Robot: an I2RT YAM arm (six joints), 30 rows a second.
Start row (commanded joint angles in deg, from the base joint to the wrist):
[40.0 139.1 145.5 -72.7 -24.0 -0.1]
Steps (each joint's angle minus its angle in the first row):
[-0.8 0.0 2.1 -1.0 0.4 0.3]
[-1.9 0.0 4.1 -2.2 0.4 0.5]
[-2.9 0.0 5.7 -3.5 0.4 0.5]
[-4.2 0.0 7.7 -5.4 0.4 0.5]
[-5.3 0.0 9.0 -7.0 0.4 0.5]
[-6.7 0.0 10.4 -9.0 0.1 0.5]
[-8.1 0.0 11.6 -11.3 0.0 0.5]
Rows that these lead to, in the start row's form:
[39.2 139.1 147.6 -73.7 -23.6 0.2]
[38.1 139.1 149.6 -74.9 -23.6 0.4]
[37.1 139.1 151.2 -76.2 -23.6 0.4]
[35.8 139.1 153.2 -78.1 -23.6 0.4]
[34.7 139.1 154.5 -79.7 -23.6 0.4]
[33.3 139.1 155.9 -81.7 -23.9 0.4]
[31.9 139.1 157.1 -84.0 -24.0 0.4]

